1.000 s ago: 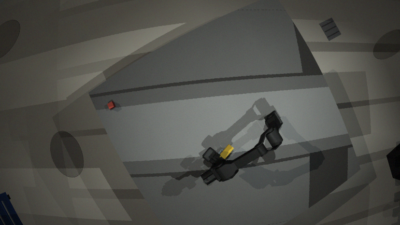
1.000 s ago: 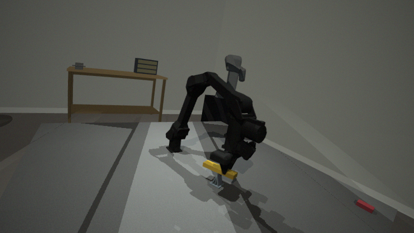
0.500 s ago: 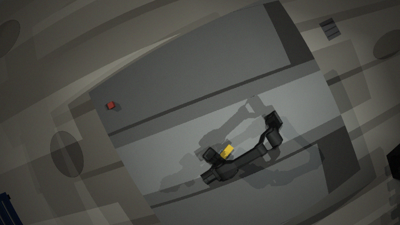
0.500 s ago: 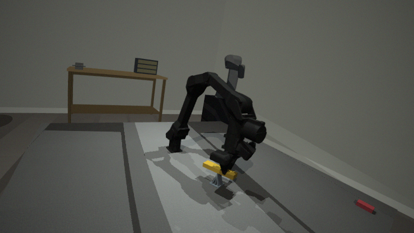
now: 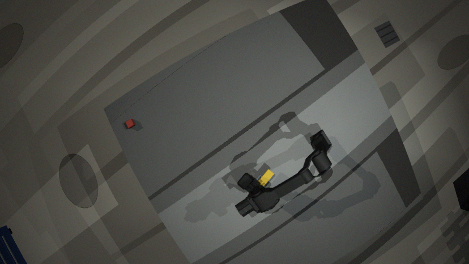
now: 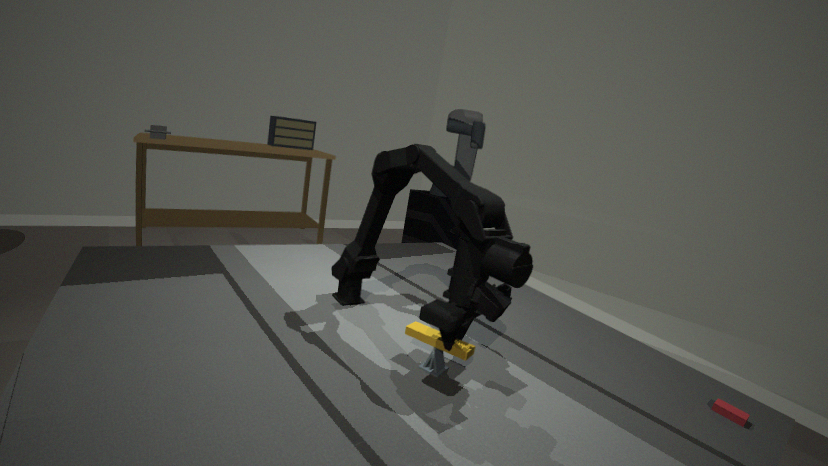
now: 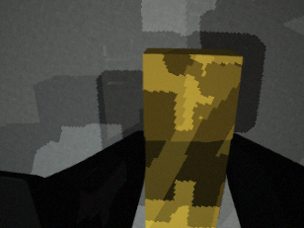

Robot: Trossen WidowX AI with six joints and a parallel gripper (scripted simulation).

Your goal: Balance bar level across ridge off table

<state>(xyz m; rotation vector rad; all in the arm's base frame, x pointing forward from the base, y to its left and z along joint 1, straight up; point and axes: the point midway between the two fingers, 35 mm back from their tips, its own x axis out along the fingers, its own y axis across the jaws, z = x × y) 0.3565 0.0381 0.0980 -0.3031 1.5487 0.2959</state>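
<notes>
My gripper tip is 30 mm past the yellow bar and 10 mm to the left of it. Round my gripper tip: red block: 380 mm ahead, 540 mm to the right, 50 mm below.
</notes>
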